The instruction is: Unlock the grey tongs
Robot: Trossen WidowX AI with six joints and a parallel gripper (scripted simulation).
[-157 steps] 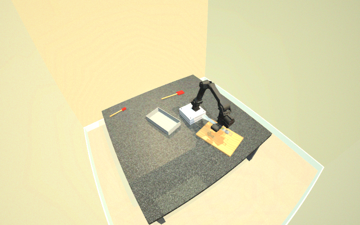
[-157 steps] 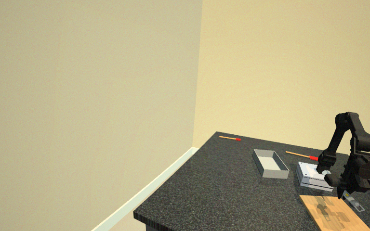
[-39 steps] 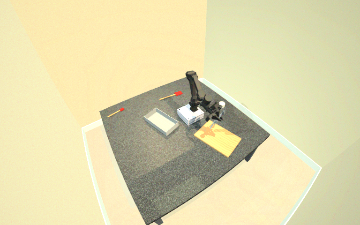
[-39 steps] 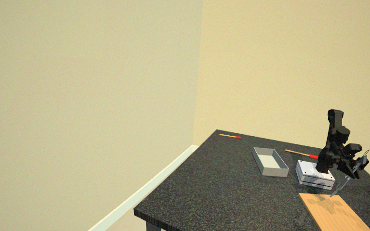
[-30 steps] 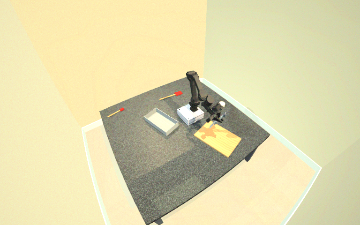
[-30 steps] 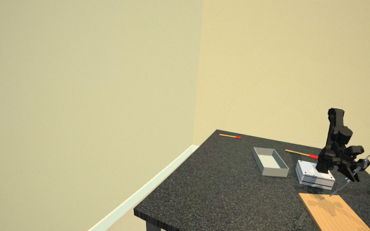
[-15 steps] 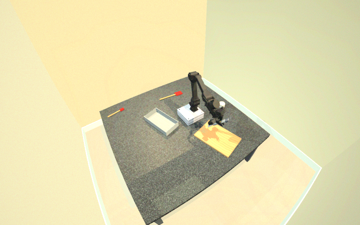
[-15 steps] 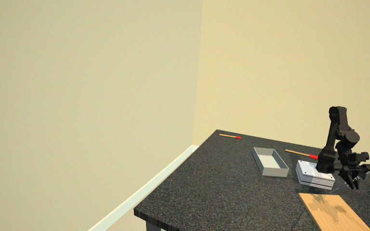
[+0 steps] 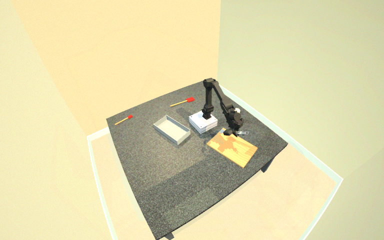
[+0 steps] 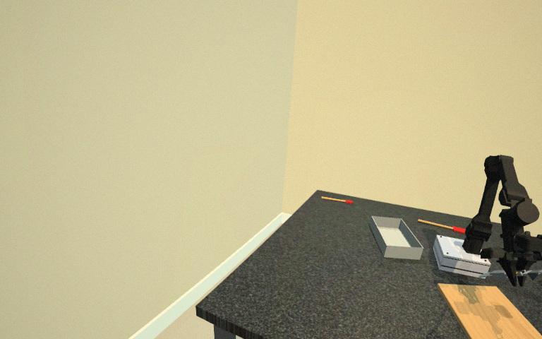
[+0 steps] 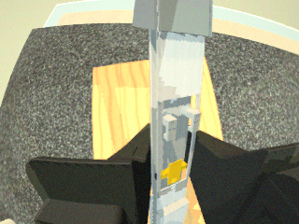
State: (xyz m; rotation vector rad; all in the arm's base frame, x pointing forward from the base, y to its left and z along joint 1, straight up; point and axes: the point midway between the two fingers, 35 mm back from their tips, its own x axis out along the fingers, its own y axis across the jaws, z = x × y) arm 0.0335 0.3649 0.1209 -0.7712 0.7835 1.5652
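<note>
Right now my gripper tip is 1 cm short of the small yellow lock piece, 3 cm to the left of it and 3 cm below it. From my gripper tip the other things lie so: wooden board: 2 cm to the right, 15 cm below; then grey roasting tin: 29 cm ahead, 49 cm to the right, 13 cm below.
</note>
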